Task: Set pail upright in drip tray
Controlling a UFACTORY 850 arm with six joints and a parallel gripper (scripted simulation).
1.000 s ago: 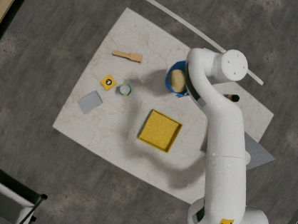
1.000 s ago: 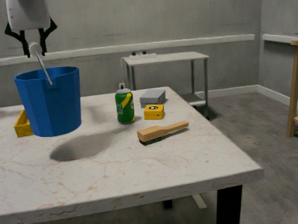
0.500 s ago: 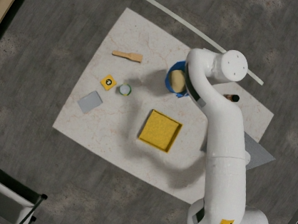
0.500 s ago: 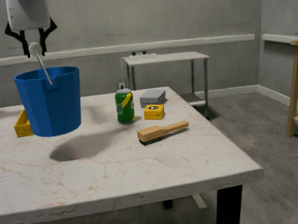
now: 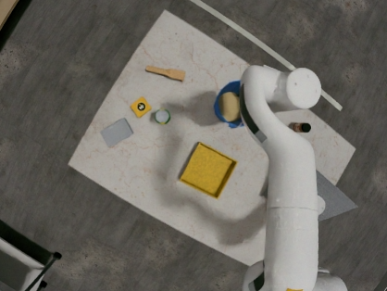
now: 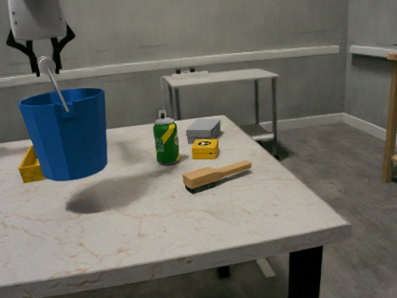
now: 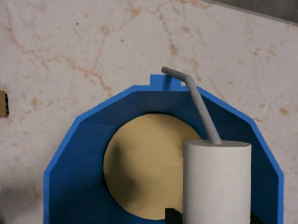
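The blue pail lies 9 cm below my hand and 1 cm ahead of it. Also, from my hand: yellow drip tray 30 cm below, 29 cm to the left, 9 cm behind; white grip 3 cm below, 1 cm ahead; green can 26 cm below, 22 cm ahead, 21 cm to the left.
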